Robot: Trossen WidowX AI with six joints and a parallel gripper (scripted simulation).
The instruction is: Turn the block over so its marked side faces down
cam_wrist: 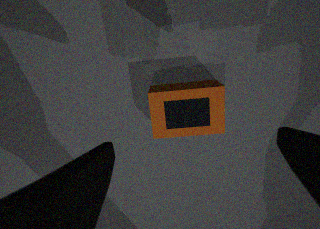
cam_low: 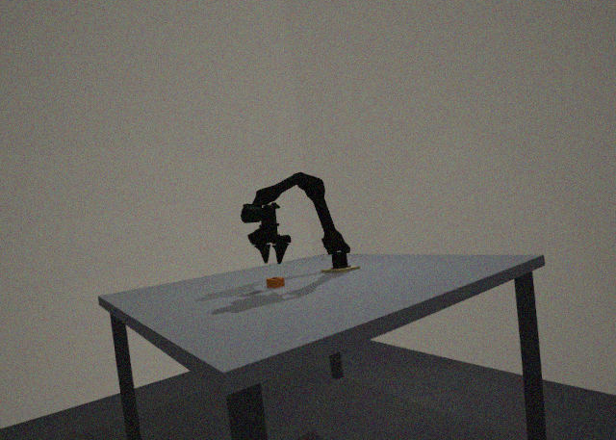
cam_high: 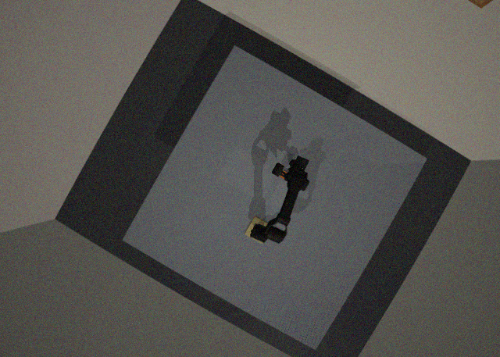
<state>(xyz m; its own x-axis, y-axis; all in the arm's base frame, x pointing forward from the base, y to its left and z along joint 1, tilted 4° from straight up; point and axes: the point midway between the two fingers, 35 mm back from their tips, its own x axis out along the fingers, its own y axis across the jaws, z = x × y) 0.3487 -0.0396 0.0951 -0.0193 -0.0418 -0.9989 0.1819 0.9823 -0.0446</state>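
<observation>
My gripper tip is 60 mm above the orange block.
</observation>
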